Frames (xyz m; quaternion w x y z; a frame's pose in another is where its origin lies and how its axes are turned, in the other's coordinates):
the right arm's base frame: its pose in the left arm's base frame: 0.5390 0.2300 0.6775 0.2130 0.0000 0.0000 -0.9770
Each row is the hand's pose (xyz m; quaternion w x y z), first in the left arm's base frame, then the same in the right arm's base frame.
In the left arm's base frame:
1: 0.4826 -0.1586 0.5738 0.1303 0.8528 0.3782 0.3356
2: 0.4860 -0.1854 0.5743 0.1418 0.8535 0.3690 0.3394
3: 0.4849 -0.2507 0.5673 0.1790 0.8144 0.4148 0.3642
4: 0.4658 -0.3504 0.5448 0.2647 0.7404 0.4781 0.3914
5: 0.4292 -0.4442 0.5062 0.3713 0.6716 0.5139 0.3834
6: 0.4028 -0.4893 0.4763 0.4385 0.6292 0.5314 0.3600
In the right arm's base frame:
1: 0.2130 0.3299 -0.1037 0.3002 0.1879 -0.9138 -0.1988
2: 0.2211 0.3556 -0.1032 0.3014 0.1787 -0.9125 -0.2108
3: 0.2493 0.4146 -0.1102 0.3177 0.2318 -0.8841 -0.2525
4: 0.3081 0.4973 -0.1327 0.3260 0.3094 -0.8252 -0.3420
5: 0.3805 0.5673 -0.1713 0.2955 0.3590 -0.7657 -0.4444
6: 0.4232 0.5973 -0.2012 0.2583 0.3851 -0.7279 -0.5051

